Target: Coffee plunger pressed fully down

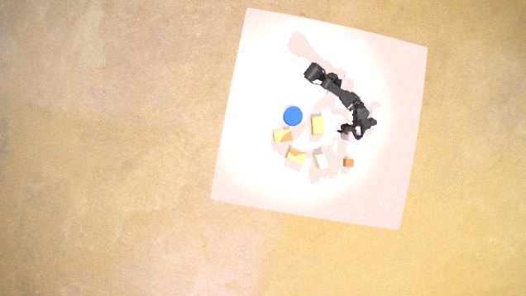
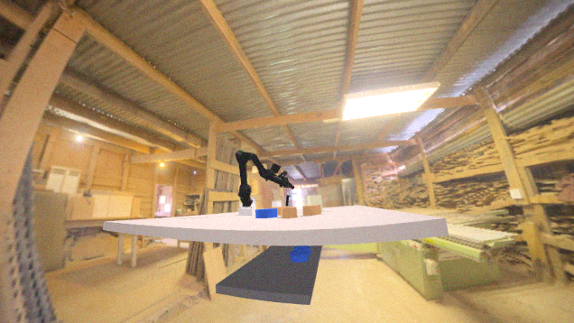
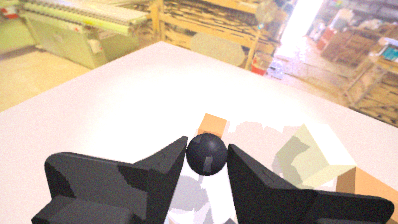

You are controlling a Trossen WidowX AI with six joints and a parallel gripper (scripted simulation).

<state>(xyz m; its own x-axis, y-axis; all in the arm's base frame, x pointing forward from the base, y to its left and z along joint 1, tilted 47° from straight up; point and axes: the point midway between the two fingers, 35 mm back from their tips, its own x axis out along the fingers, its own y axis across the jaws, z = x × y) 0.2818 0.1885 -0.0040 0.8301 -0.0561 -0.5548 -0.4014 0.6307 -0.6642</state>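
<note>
Right now my gripper tip is 2 cm past the coffee press, 2 cm to the left of it and 9 cm above it. From my gripper tip the other things lie so: pale round object (19 cm behind, 15 cm to the left, 14 cm below).
</note>
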